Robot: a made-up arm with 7 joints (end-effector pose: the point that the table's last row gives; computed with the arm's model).
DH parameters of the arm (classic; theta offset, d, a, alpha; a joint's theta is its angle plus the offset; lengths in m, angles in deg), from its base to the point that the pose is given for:
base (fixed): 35.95 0 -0.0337 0
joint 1: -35.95 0.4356 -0.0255 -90
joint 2: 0 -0.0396 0.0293 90
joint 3: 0 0.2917 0.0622 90
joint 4: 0 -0.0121 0.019 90
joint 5: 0 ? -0.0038 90
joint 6: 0 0.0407 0.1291 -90
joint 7: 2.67 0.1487 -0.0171 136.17
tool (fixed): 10.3 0.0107 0 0
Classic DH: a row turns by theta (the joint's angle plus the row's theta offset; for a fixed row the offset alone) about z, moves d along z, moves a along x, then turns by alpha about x.
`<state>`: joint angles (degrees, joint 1 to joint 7).
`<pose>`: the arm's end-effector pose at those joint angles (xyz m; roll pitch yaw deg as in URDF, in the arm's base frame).
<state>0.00 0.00 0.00 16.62 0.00 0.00 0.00</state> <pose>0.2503 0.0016 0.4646 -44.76 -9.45 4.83</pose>
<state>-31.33 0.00 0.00 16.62 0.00 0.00 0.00</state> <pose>0.2209 -0.1458 0.4646 -44.76 -9.45 -26.50</pose>
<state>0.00 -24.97 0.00 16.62 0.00 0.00 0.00</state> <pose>0.2097 0.0016 0.5898 -47.22 -34.32 5.77</pose>
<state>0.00 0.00 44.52 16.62 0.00 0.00 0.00</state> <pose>0.1289 0.1761 0.4646 -44.76 -9.45 49.35</pose>
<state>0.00 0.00 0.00 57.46 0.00 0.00 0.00</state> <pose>0.3706 0.0016 0.6669 -49.68 -50.08 7.43</pose>
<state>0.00 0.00 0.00 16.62 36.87 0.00 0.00</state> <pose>0.2576 -0.0733 0.4667 -34.56 -7.00 -32.06</pose>
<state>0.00 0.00 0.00 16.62 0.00 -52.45 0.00</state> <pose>0.2741 0.0016 0.6221 -52.81 -61.56 10.04</pose>
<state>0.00 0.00 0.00 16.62 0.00 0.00 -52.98</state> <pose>0.2504 -0.0150 0.4646 -57.38 -1.87 57.13</pose>
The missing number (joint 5, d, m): 0.1713
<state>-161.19 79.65 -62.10 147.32 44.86 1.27 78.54</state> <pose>-0.6538 -0.0749 0.5038 34.31 -30.79 92.30</pose>
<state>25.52 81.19 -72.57 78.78 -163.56 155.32 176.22</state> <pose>0.4769 -0.0625 0.4890 -162.88 15.16 155.07</pose>
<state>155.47 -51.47 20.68 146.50 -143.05 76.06 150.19</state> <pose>0.3283 -0.1252 1.0103 102.24 69.06 -11.61</pose>
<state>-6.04 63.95 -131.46 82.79 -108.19 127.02 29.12</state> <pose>0.0805 -0.1332 0.8073 104.48 -76.55 -74.69</pose>
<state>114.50 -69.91 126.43 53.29 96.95 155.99 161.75</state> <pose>0.1376 -0.3706 0.3044 -157.08 -63.69 100.18</pose>
